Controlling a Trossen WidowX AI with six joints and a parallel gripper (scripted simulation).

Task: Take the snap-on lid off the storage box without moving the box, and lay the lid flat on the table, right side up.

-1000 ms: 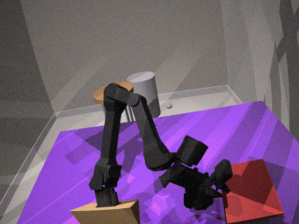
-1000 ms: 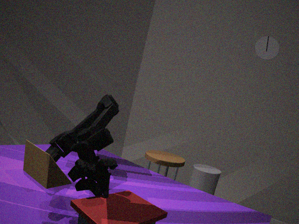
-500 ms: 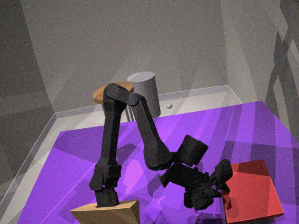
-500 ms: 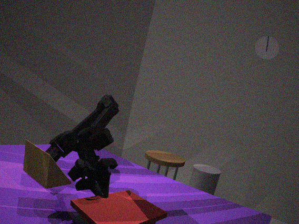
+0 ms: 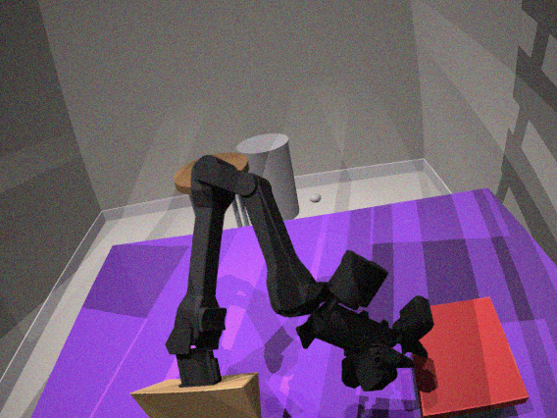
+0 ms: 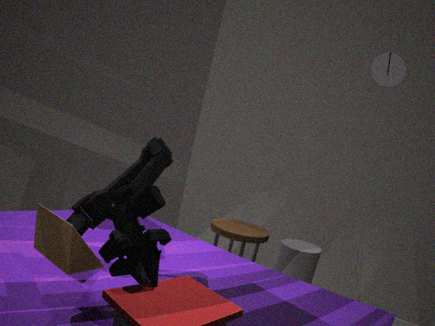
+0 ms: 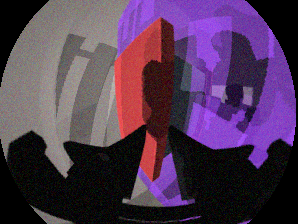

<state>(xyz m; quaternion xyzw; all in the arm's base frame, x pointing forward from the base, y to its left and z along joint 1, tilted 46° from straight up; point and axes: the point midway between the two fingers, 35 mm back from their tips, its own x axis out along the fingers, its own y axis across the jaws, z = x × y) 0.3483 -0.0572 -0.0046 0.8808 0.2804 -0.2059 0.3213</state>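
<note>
The red lid is 7 cm ahead of my gripper tip and 1 cm to the right of it. Round my gripper tip: storage box (7 cm ahead, 1 cm to the right, 5 cm below).
</note>
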